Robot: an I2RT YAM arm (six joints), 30 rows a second.
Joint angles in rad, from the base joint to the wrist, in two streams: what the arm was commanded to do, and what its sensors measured. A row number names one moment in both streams.
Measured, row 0: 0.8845 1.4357 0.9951 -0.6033 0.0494 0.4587
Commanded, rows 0 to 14: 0.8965 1.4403 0.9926 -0.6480 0.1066 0.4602; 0.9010 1.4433 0.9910 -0.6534 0.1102 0.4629; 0.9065 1.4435 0.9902 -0.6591 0.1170 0.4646; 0.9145 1.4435 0.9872 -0.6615 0.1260 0.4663; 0.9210 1.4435 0.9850 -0.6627 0.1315 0.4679; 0.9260 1.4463 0.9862 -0.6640 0.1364 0.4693; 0.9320 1.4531 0.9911 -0.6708 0.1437 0.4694; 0.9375 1.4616 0.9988 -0.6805 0.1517 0.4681; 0.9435 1.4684 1.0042 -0.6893 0.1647 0.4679; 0.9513 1.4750 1.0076 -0.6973 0.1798 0.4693; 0.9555 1.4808 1.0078 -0.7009 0.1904 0.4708; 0.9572 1.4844 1.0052 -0.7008 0.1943 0.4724; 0.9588 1.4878 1.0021 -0.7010 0.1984 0.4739; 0.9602 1.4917 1.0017 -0.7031 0.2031 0.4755; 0.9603 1.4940 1.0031 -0.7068 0.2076 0.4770
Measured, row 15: 0.9585 1.4883 0.9989 -0.6746 0.1673 0.4622
